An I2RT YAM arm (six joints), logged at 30 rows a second.
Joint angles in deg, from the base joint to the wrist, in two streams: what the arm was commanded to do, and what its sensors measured. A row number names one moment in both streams.
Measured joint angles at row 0: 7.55 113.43 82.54 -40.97 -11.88 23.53
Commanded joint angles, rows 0 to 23: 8.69 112.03 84.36 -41.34 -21.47 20.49; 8.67 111.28 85.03 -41.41 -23.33 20.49; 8.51 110.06 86.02 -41.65 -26.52 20.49; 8.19 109.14 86.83 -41.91 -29.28 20.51; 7.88 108.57 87.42 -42.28 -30.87 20.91; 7.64 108.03 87.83 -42.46 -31.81 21.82; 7.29 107.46 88.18 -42.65 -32.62 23.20; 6.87 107.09 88.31 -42.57 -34.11 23.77; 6.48 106.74 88.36 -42.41 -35.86 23.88; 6.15 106.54 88.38 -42.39 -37.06 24.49; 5.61 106.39 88.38 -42.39 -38.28 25.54; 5.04 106.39 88.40 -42.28 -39.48 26.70; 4.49 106.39 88.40 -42.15 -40.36 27.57; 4.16 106.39 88.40 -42.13 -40.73 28.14; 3.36 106.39 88.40 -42.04 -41.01 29.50; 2.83 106.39 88.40 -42.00 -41.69 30.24; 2.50 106.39 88.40 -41.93 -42.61 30.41; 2.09 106.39 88.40 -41.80 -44.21 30.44; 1.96 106.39 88.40 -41.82 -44.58 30.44; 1.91 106.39 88.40 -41.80 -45.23 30.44; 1.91 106.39 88.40 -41.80 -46.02 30.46; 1.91 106.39 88.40 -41.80 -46.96 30.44; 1.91 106.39 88.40 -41.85 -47.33 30.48; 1.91 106.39 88.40 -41.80 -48.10 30.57
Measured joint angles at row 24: 1.89 107.42 87.39 -42.11 -42.92 29.54
